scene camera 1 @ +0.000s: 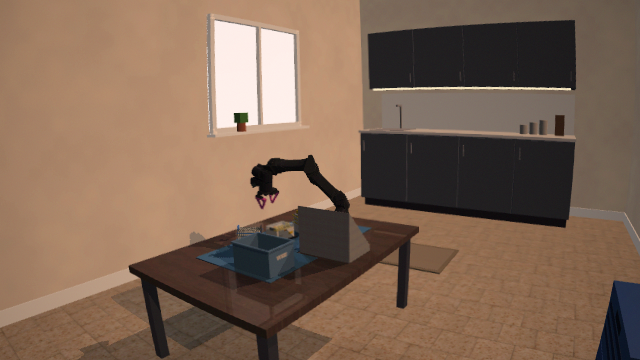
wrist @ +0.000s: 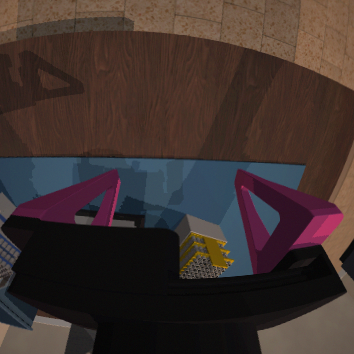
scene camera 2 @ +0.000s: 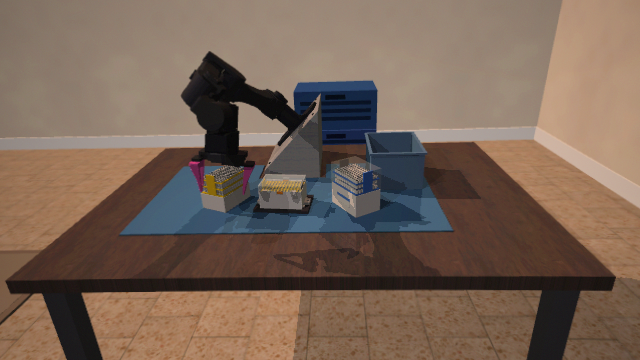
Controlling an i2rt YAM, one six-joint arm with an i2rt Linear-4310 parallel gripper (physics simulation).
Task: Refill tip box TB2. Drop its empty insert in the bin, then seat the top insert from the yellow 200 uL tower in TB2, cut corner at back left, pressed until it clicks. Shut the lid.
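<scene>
My gripper [scene camera 1: 267, 204] [scene camera 2: 223, 193] [wrist: 176, 175] is open and empty, its magenta fingers pointing down. It hangs above the table. In scene camera 2 the fingers appear on either side of the yellow tower [scene camera 2: 212, 185] [wrist: 215, 251], a white base with stacked yellow-edged inserts. In the wrist view the tower shows low between the fingers, partly hidden by the gripper body. A white tip box [scene camera 1: 281, 230] [scene camera 2: 282, 199] stands on a dark holder right of the tower, with a yellow grid inside and clear walls above. Its label and lid position are unclear. The blue-grey bin [scene camera 1: 251, 259] [scene camera 2: 398, 171] stands back right in scene camera 2.
A tower with blue-edged inserts [scene camera 2: 356, 196] [wrist: 6, 254] stands between the tip box and the bin, under a clear cover. The grey wedge-shaped arm mount [scene camera 1: 324, 234] [scene camera 2: 306, 154] stands behind the tip box. All stand on a blue mat [scene camera 2: 165, 220] on the wooden table [scene camera 2: 310, 260].
</scene>
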